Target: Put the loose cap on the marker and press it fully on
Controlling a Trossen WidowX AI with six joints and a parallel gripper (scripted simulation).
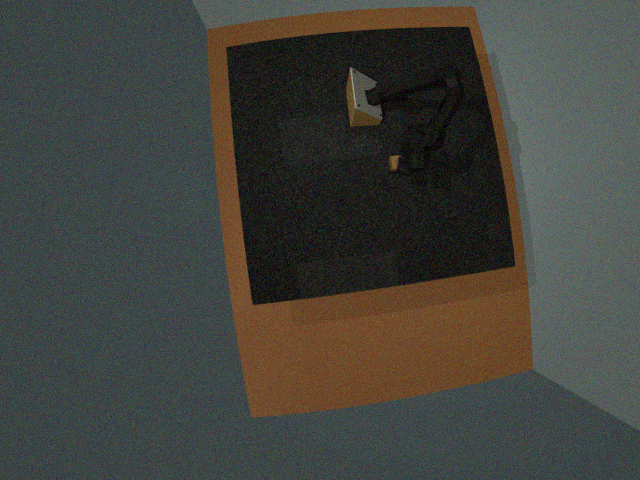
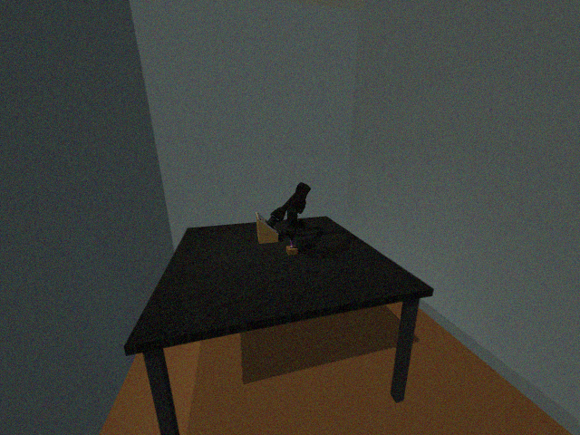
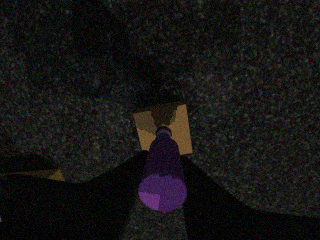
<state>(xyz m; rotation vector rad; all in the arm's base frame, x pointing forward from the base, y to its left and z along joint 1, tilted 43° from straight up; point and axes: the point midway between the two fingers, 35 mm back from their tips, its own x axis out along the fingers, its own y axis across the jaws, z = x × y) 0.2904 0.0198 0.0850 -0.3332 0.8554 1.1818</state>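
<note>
Now: gripper tip 70 mm above the holder block. Round my gripper tip: purple cap (10 mm above).
</note>
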